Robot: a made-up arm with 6 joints. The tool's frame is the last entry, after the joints.
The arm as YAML. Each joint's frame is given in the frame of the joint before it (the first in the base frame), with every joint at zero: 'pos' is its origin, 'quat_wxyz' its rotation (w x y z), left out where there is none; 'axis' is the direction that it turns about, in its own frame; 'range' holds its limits. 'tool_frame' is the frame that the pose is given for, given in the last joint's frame.
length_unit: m
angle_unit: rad
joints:
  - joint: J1
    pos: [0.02, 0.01, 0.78]
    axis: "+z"
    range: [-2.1, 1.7]
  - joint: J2
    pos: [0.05, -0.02, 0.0]
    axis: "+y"
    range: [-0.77, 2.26]
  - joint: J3
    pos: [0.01, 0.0, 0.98]
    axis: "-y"
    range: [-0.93, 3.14]
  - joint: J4
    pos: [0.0, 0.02, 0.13]
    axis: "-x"
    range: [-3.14, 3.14]
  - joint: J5
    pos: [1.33, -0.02, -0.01]
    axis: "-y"
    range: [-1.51, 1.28]
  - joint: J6
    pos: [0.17, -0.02, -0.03]
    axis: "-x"
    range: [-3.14, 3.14]
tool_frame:
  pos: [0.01, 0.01, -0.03]
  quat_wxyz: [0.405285, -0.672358, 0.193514, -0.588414]
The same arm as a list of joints. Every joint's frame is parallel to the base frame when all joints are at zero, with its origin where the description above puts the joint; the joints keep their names.
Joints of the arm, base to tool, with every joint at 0 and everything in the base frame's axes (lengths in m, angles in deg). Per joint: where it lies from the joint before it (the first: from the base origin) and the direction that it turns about. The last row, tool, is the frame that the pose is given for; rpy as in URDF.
J1: axis 0 0 1 offset 0.02 0.01 0.78
J2: axis 0 1 0 offset 0.05 -0.02 0
J3: axis 0 -1 0 offset 0.01 0 0.98
J4: axis -1 0 0 offset 0 0.02 0.13
J5: axis 0 -1 0 offset 1.33 -0.02 -0.01
J6: axis -1 0 0 offset 0.17 -0.02 -0.03
tool: offset 0.01 0.01 -0.03 rpy -88.45 -39.37 -72.48
Joint limits (deg, base to tool): -120.32..97.4 -44.12..129.49 -53.29..179.91 -179.91..179.91 -86.52..73.34 -179.91..179.91

